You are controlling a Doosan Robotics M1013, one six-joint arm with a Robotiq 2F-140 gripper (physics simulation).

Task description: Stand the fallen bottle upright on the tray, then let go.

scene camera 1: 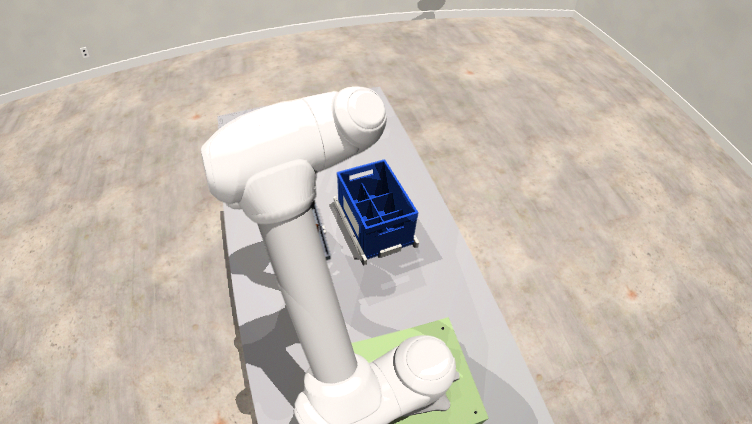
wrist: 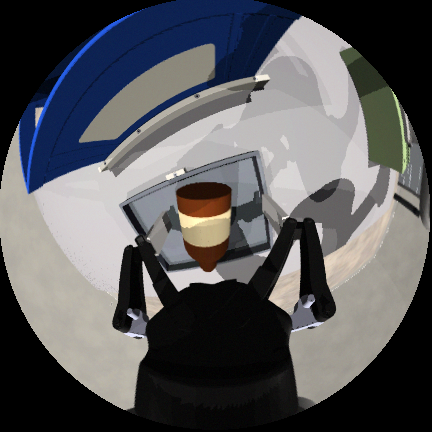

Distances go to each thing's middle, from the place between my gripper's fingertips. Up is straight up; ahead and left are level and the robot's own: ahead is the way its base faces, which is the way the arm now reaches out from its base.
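Labels:
The brown bottle (wrist: pixel 204 208) is 20 mm ahead of my hand and 40 mm to the left of it. Going by their middles, the bottle is the nearest to my hand of the things named here. As for the pale rail (wrist: pixel 176 109), I find it 30 mm ahead of my hand, 150 mm to the right of it and 30 mm below it.

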